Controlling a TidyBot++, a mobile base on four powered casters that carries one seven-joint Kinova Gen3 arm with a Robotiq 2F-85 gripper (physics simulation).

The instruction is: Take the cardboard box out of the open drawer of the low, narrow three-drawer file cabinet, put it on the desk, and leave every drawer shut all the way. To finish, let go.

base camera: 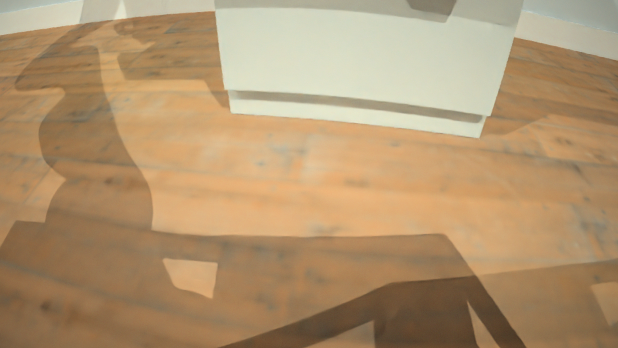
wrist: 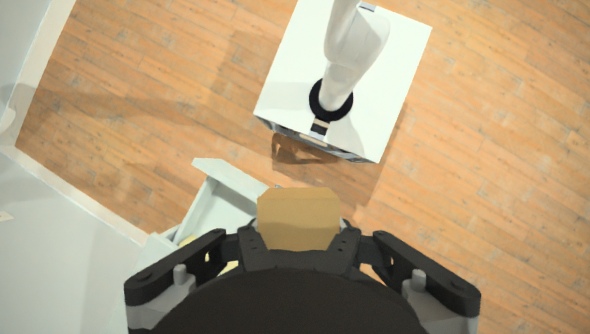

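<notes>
The cardboard box [wrist: 299, 216] is between the fingers of my gripper [wrist: 299, 223], which is shut on it, high above the floor in the wrist view. The file cabinet shows its pale front [base camera: 370, 60] in the base view and part of its top [wrist: 156, 254] at the lower left of the wrist view. One drawer [wrist: 232, 180] stands open, below and to the left of the held box. My gripper hides part of the drawer and cabinet. The desk cannot be made out in either view.
A pale yellow object [wrist: 188, 240] lies in the open drawer, partly hidden by the gripper. My white mobile base [wrist: 395, 95] stands beyond the drawer front. White baseboards [wrist: 80, 195] [base camera: 565, 47] run along the walls. Arm and base shadows fall on the wooden floor [base camera: 310, 190].
</notes>
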